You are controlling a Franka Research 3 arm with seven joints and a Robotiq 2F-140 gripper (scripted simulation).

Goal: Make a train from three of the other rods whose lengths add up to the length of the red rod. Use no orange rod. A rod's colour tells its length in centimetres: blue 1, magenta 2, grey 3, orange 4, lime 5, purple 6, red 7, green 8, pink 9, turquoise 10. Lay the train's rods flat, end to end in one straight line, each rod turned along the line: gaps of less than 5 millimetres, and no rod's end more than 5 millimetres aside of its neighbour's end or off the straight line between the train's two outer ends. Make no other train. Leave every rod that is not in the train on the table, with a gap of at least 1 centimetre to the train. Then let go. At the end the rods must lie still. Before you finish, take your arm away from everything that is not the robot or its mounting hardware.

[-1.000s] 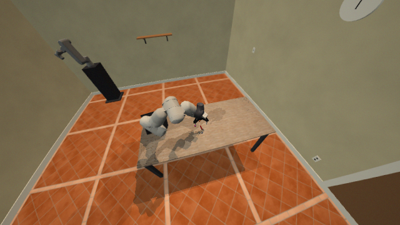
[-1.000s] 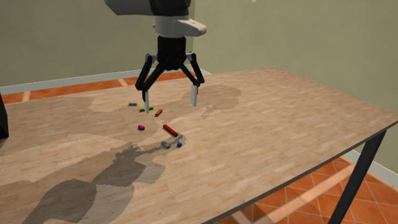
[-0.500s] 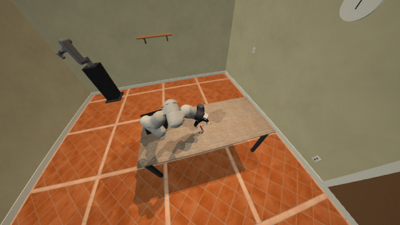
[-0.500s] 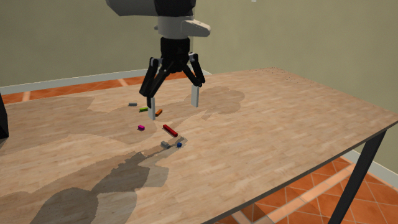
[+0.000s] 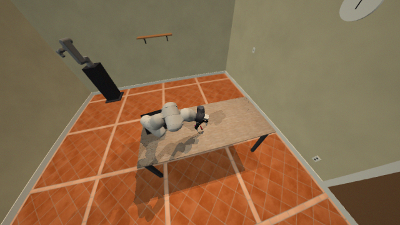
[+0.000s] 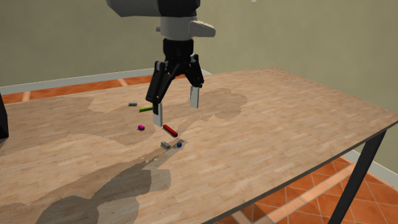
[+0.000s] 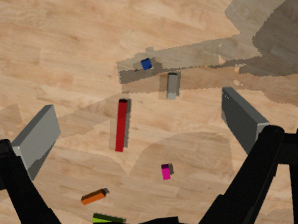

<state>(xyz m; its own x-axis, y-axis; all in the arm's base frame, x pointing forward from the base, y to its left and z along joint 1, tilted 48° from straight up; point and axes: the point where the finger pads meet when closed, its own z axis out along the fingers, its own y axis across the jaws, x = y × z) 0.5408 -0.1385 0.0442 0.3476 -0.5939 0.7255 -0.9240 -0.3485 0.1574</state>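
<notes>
Right now the blue rod is 20 mm to the right of my hand and 100 mm below it. Round my hand: orange rod 20 mm ahead, 200 mm to the left, 100 mm below; then magenta rod 70 mm behind, 120 mm to the left, 100 mm below; then red rod 10 mm ahead, 60 mm to the left, 100 mm below.
</notes>
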